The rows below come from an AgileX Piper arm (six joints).
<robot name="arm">
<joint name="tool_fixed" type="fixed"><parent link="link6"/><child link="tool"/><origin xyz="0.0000 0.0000 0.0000" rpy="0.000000 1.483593 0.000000"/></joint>
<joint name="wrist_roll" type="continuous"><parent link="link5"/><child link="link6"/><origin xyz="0.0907 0.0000 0.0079"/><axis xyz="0.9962 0 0.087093"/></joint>
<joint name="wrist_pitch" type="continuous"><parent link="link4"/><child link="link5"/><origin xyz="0.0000 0.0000 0.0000"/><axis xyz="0 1 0"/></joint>
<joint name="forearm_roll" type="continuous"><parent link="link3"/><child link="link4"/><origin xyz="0.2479 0.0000 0.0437"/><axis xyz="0.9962 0 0.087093"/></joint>
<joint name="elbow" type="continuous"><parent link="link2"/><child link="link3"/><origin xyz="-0.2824 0.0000 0.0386"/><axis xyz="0 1 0"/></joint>
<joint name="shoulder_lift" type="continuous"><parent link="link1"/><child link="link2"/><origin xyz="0.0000 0.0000 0.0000"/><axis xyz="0 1 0"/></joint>
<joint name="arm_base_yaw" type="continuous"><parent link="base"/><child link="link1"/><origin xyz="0.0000 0.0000 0.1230"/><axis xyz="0 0 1"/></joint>
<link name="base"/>
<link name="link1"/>
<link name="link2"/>
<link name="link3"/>
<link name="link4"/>
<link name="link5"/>
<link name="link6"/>
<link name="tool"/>
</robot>
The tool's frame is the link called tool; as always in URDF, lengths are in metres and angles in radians. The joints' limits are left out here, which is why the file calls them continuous.
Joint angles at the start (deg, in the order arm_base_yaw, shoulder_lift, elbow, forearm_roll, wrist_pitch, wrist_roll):
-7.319, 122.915, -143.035, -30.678, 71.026, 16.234
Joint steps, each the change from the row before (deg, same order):
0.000, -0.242, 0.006, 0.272, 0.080, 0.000
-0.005, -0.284, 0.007, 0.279, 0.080, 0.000
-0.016, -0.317, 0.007, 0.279, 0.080, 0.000
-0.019, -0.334, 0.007, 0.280, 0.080, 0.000
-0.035, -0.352, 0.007, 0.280, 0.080, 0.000
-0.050, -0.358, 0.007, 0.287, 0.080, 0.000
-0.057, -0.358, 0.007, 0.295, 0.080, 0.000
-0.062, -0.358, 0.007, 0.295, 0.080, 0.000
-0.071, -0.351, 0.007, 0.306, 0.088, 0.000
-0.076, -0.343, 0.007, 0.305, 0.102, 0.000
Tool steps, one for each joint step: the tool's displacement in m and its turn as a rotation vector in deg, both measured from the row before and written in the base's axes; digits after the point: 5 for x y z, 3 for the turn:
-0.00116, 0.00048, 0.00165, 0.240, -0.199, 0.079
-0.00139, 0.00048, 0.00197, 0.241, -0.241, 0.079
-0.00158, 0.00042, 0.00223, 0.236, -0.273, 0.069
-0.00169, 0.00041, 0.00236, 0.234, -0.290, 0.069
-0.00182, 0.00031, 0.00249, 0.231, -0.307, 0.054
-0.00189, 0.00021, 0.00252, 0.235, -0.314, 0.045
-0.00191, 0.00017, 0.00251, 0.241, -0.315, 0.043
-0.00193, 0.00014, 0.00250, 0.240, -0.315, 0.040
-0.00193, 0.00009, 0.00242, 0.252, -0.302, 0.035
-0.00192, 0.00005, 0.00233, 0.256, -0.283, 0.026

